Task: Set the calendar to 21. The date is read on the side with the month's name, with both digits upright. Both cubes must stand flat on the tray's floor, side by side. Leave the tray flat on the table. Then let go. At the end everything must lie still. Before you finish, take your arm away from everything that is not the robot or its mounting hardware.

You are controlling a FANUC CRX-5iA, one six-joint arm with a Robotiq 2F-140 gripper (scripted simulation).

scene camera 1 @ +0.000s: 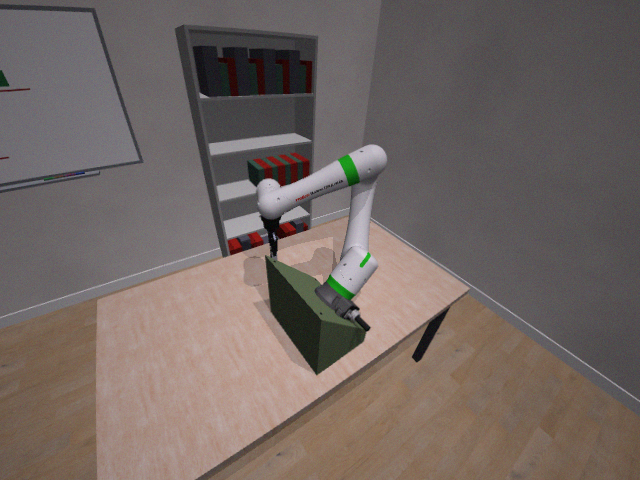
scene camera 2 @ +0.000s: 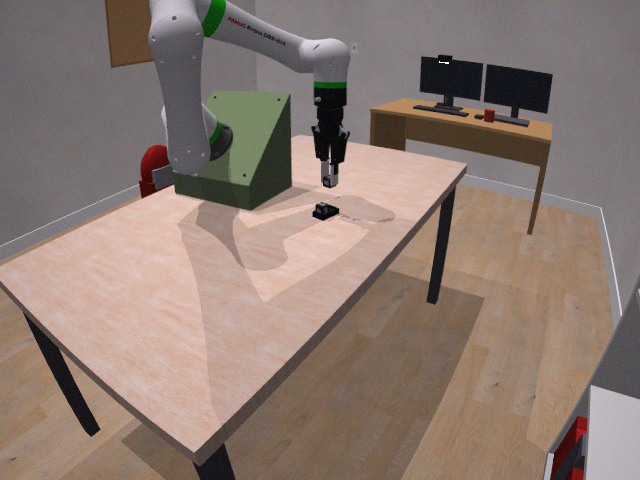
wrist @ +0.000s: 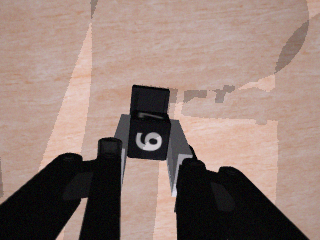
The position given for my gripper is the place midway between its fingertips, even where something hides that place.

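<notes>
You'd see my gripper [scene camera 2: 329, 183] here, and the wrist view has the gripper too [wrist: 148, 132]. There's also a tray [wrist: 144, 98].
</notes>
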